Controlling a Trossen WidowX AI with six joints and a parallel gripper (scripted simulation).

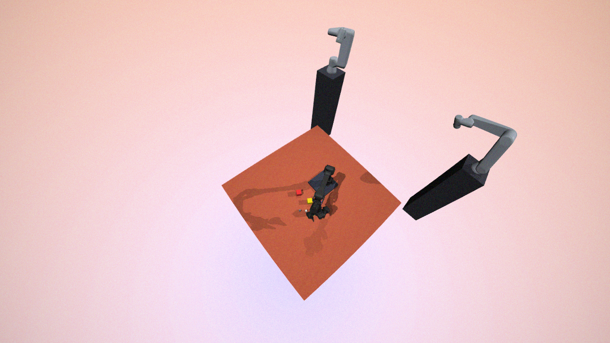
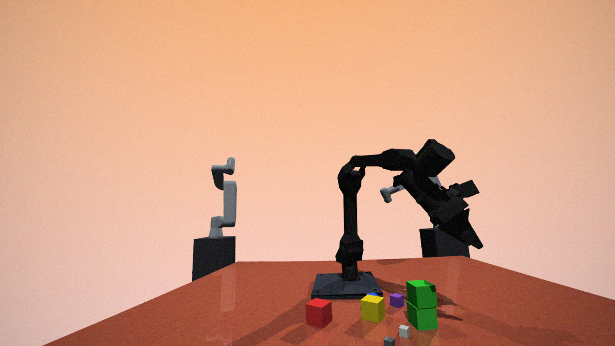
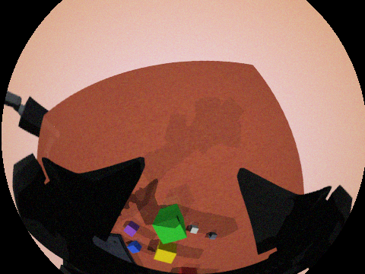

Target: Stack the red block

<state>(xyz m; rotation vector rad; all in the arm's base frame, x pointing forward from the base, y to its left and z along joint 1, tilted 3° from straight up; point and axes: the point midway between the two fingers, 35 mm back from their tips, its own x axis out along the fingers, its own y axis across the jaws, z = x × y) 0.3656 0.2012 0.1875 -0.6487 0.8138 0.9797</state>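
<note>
The red block lies 100 mm behind my gripper tip, 330 mm to the right of it and 150 mm below it. From my gripper tip the other things lie so: purple block 180 mm behind, 120 mm to the right, 160 mm below; then blue block 200 mm behind, 180 mm to the right, 160 mm below; then yellow block 110 mm behind, 200 mm to the right, 150 mm below.
</note>
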